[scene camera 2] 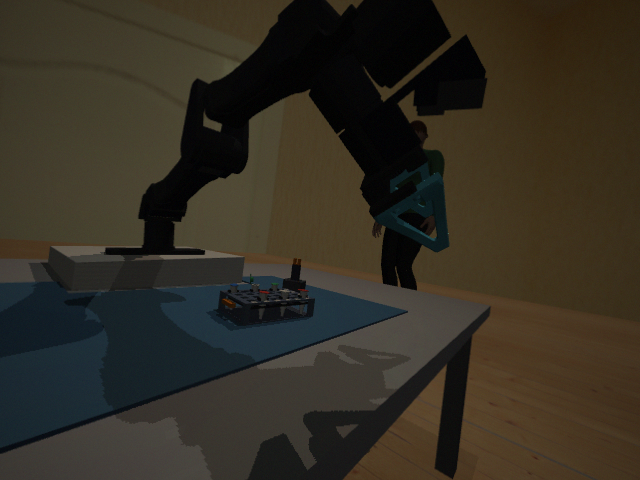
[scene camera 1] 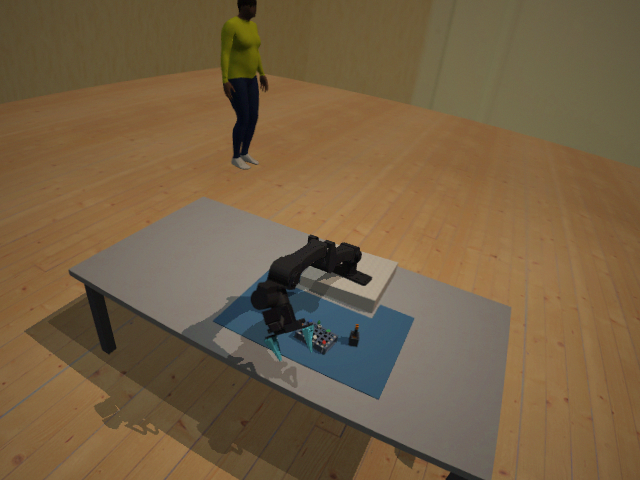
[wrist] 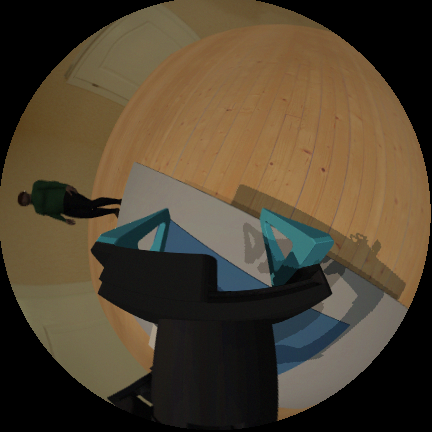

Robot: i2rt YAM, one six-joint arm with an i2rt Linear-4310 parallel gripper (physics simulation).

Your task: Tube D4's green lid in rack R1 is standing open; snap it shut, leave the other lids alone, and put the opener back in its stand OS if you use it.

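Places are measured from the arm's base along level axes (x left, y up, z ahead), in millimetres.
Where they show: gripper, between the fingertips: (scene camera 2: 435, 229) (scene camera 1: 296, 356) (wrist: 214, 212); arm's base, origin of its link: (scene camera 2: 158, 253) (scene camera 1: 348, 273).
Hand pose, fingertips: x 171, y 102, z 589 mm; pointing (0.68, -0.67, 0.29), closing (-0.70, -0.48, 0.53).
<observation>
Each offset is from my fingertips to the centre of the thing. Level surfaces: height alone.
The dark tube rack R1 @[dz -229, dx -77, dy -126 mm] (scene camera 1: 323, 347) (scene camera 2: 244, 312) stands on the blue mat with red, blue, white and green lids. In scene camera 2 a small green lid @[dz -261, dx -89, dy -106 mm] (scene camera 2: 251, 279) stands upright at the rack's back side; another green lid @[dz -253, dx -49, dy -114 mm] (scene camera 2: 274, 284) looks flat. Tube labels are too small to read. The opener @[dz -310, dx +37, dy -110 mm] (scene camera 1: 356, 327) (scene camera 2: 296, 270), dark with orange tips, stands upright in its black stand OS @[dz -310, dx +37, dy -135 mm] (scene camera 1: 353, 339) (scene camera 2: 294, 284) beside the rack. My gripper (scene camera 1: 295, 355) (scene camera 2: 437, 243) (wrist: 214, 212) is open and empty, raised above the table's edge side of the rack. The rack does not show in the wrist view.
The blue mat @[dy -155 mm] (scene camera 1: 361, 369) (scene camera 2: 196, 356) (wrist: 192, 250) lies on the grey table @[dy -158 mm] (scene camera 1: 439, 361) (scene camera 2: 170, 418) (wrist: 200, 215). The arm's base stands on a white block (scene camera 1: 385, 279) (scene camera 2: 155, 272). A person in yellow (scene camera 1: 241, 51) and one in green (wrist: 50, 200) stand away from the table.
</observation>
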